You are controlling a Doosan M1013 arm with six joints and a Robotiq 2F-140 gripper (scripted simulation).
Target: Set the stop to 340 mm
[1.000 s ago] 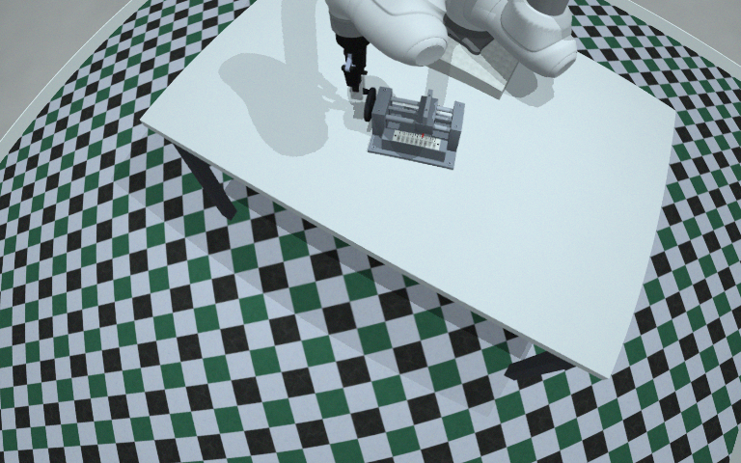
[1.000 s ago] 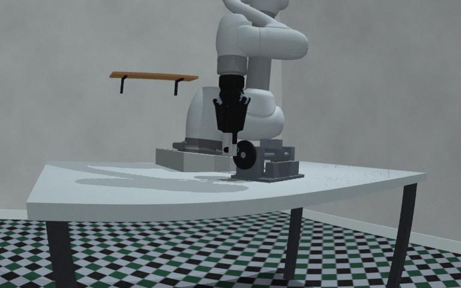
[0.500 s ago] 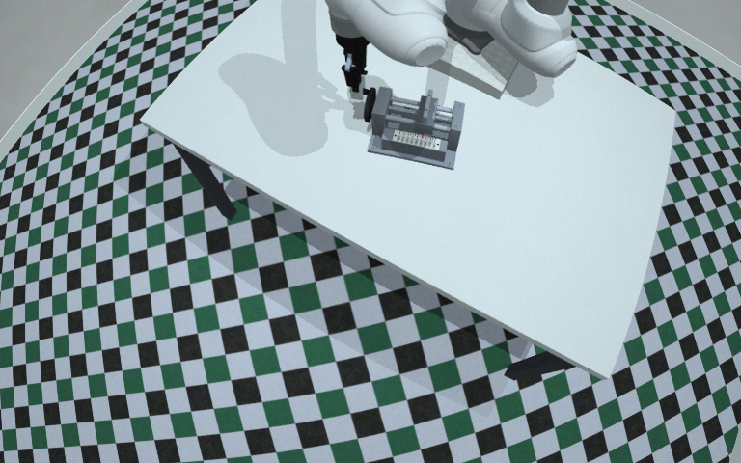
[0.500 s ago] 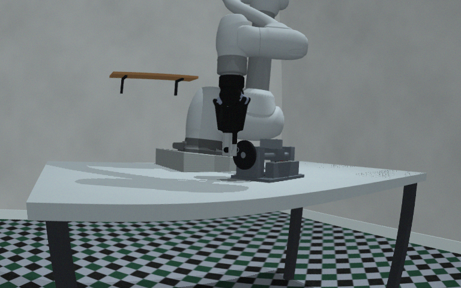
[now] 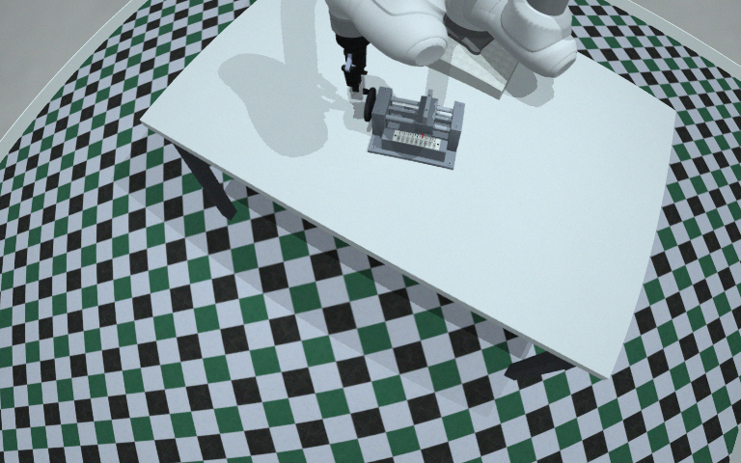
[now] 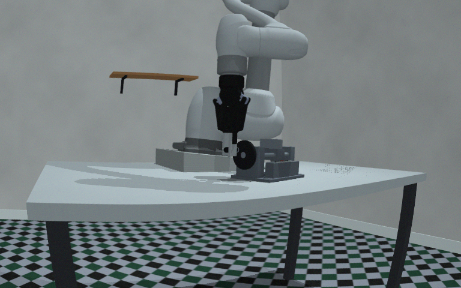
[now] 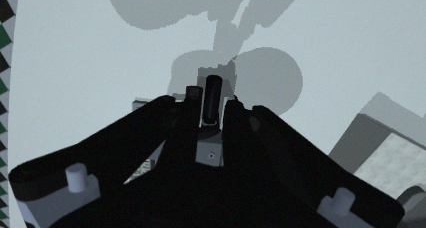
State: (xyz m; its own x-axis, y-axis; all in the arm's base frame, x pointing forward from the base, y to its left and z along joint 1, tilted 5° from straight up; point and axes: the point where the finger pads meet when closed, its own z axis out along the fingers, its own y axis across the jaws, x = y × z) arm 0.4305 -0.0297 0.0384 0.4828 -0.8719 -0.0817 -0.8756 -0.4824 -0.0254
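The black handwheel lies 20 mm to the left of my hand and 20 mm below it. From my hand the other things lie so: sliding stop block 160 mm to the left, 50 mm behind, 10 mm below.
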